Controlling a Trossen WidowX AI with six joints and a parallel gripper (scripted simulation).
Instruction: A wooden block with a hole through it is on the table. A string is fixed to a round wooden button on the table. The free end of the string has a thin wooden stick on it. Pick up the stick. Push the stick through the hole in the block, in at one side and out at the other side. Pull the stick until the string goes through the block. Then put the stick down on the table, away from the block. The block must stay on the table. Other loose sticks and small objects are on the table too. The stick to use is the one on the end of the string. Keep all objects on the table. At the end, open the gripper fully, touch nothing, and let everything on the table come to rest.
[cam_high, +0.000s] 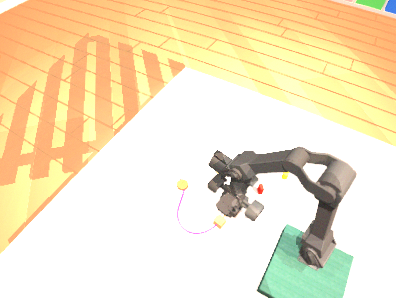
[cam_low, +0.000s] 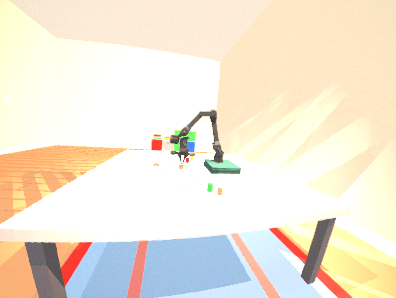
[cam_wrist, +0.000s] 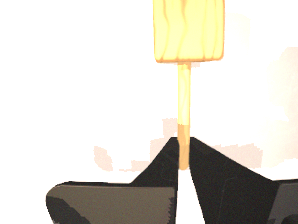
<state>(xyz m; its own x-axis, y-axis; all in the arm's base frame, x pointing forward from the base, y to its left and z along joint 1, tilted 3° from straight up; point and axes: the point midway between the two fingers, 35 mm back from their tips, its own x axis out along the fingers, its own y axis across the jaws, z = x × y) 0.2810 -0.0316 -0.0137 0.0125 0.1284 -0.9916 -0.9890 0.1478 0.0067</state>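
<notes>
The wooden block lies 1 cm ahead of my gripper tip, 6 cm to the left of it and 1 cm above it. From my gripper tip the other things lie so: round wooden button (19 cm ahead, 1 cm to the left); then red object (5 cm behind, 12 cm to the right, 1 cm above); then thin wooden stick (1 cm ahead, 4 cm to the left, 1 cm above).
</notes>
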